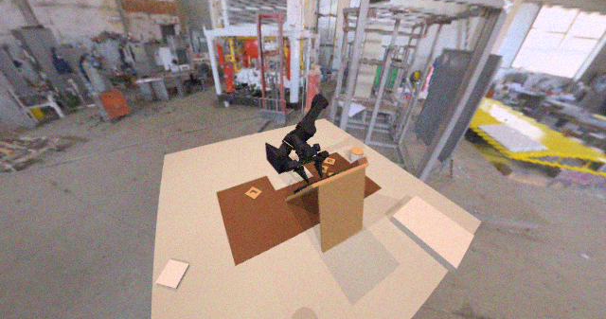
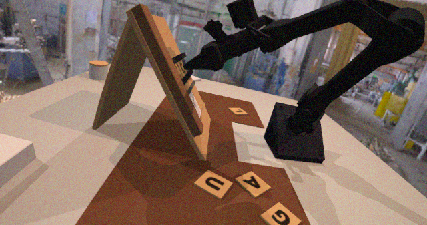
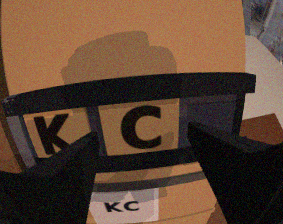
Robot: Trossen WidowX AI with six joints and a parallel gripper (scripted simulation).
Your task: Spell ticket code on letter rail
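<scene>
Now: gripper tip 9 cm above the white ticket, 4 cm past it and 3 cm to the right of it. Round my gripper tip: brown mat 18 cm below, 14 cm behind, 3 cm to the left; then letter tile 24 cm to the left, 17 cm below, 8 cm behind; then pale box 42 cm ahead, 32 cm to the left, 16 cm below.
</scene>
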